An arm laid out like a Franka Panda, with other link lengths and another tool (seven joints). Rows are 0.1 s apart.
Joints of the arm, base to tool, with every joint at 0 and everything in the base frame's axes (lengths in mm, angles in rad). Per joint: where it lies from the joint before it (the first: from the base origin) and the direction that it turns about. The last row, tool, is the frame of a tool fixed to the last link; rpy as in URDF.
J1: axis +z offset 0 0 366.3
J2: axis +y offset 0 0 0
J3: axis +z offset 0 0 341.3
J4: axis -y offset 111.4 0 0
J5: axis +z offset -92.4 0 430.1
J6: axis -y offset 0 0 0
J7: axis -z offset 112.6 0 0
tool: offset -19 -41 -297.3 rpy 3.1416 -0.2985 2.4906
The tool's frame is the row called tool.
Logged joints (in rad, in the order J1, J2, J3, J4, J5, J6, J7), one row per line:
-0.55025 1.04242 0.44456 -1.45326 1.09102 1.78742 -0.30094
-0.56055 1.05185 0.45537 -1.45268 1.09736 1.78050 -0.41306
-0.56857 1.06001 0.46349 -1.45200 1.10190 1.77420 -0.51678
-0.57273 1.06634 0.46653 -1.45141 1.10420 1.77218 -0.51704
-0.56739 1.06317 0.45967 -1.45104 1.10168 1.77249 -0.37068
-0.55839 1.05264 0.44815 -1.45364 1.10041 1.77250 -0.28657
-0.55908 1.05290 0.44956 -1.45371 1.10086 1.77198 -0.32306
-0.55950 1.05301 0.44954 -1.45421 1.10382 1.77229 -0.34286
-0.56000 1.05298 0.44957 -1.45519 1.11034 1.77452 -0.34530
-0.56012 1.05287 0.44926 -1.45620 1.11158 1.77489 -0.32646
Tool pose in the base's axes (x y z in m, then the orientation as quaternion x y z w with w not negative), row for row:
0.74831 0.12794 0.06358 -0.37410 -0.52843 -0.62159 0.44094
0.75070 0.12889 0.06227 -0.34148 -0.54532 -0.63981 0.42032
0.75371 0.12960 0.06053 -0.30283 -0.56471 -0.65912 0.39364
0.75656 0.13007 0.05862 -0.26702 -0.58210 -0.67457 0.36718
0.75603 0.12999 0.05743 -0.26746 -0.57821 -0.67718 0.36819
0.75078 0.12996 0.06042 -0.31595 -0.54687 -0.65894 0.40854
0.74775 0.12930 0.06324 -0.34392 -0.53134 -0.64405 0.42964
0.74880 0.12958 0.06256 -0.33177 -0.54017 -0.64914 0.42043
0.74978 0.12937 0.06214 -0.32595 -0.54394 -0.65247 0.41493
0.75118 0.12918 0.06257 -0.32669 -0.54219 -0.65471 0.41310
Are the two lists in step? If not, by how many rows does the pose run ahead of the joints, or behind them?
The pose runs 1 row behind the joints: the pose in row i belongs to the joints in row i - 1.
